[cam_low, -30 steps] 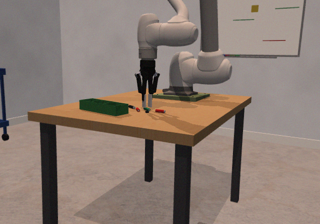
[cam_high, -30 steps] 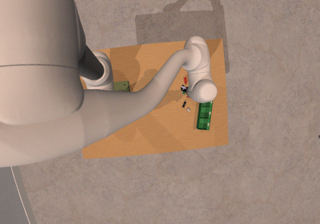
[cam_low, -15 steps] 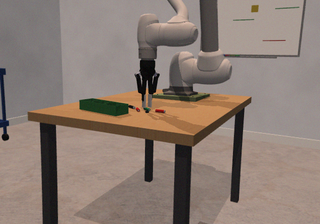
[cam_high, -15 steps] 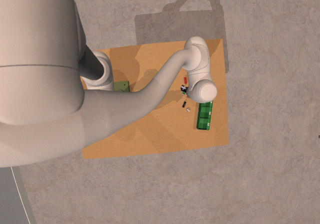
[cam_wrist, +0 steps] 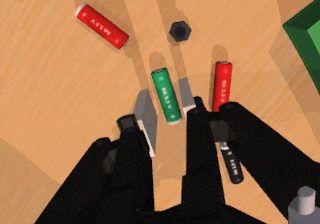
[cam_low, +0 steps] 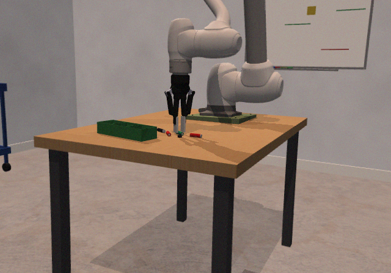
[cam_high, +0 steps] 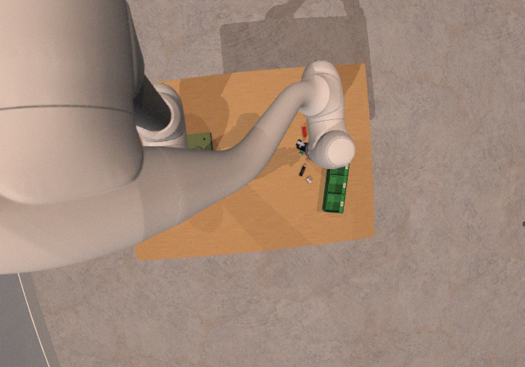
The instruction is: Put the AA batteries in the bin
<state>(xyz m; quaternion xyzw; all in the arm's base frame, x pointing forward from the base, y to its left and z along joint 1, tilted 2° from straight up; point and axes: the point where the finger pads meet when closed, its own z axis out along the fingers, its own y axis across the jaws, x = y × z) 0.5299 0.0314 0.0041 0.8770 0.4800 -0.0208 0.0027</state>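
Right now the green AA battery is 4 cm below my hand. Round my hand: small white block 2 cm ahead, 14 cm to the right, 3 cm below; small black round piece 5 cm ahead, 3 cm to the left, 4 cm below; black AA battery 1 cm behind, 9 cm to the right, 4 cm below.
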